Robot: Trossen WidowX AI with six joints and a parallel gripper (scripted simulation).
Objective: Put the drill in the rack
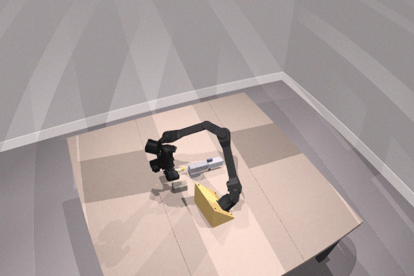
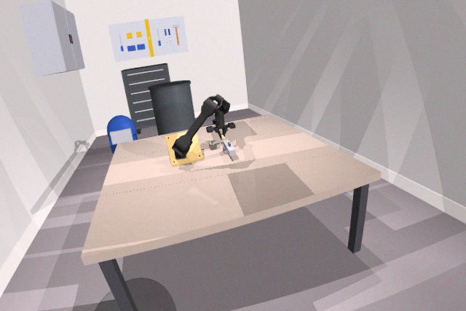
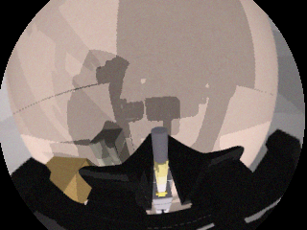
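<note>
My gripper tip is 40 mm to the left of the drill and 30 mm below it. The rest, counted from my gripper tip: light grey fixture block: 200 mm to the right, 10 mm behind, 10 mm above; then rack: 80 mm behind, 30 mm to the right, 10 mm below; then blue key: 230 mm to the right, 20 mm above, 10 mm behind.
</note>
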